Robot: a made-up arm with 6 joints.
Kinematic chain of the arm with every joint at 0, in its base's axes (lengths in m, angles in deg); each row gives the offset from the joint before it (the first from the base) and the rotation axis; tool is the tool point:
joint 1: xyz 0 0 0.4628 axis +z
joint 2: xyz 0 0 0 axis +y
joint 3: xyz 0 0 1.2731 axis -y
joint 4: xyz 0 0 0 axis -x
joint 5: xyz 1.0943 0 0 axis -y
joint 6: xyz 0 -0.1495 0 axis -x
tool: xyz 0 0 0
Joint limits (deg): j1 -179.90..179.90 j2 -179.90..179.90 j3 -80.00..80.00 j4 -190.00..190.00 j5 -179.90..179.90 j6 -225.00..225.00
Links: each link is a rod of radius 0.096 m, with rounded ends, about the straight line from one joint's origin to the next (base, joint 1, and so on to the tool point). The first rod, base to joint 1, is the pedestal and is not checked.
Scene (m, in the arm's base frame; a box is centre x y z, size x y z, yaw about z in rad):
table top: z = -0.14
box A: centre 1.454 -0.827 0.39 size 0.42 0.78 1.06 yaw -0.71
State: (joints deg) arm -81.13 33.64 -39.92 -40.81 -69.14 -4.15
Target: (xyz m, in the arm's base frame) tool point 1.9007 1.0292 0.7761
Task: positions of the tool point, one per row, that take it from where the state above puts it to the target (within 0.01 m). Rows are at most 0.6 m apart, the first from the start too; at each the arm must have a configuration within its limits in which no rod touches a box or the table.
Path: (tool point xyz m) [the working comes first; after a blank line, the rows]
Joints at the target: 31.61 60.37 48.32 -36.79 -69.14 -4.15
Straight joint move there: touches box A.

1: 0.2510 -1.1247 0.5243
2: 0.5239 -1.2497 0.6525
3: 0.8216 -1.2854 0.8245
4: 1.1124 -1.2254 1.0315
5: 1.3629 -1.0756 1.2639
6: 1.5451 -0.8531 1.5104
7: 1.8311 -0.4745 1.3475
8: 2.0011 -0.0065 1.1693
9: 2.0282 0.5108 0.9781
10: 1.9007 1.0292 0.7762

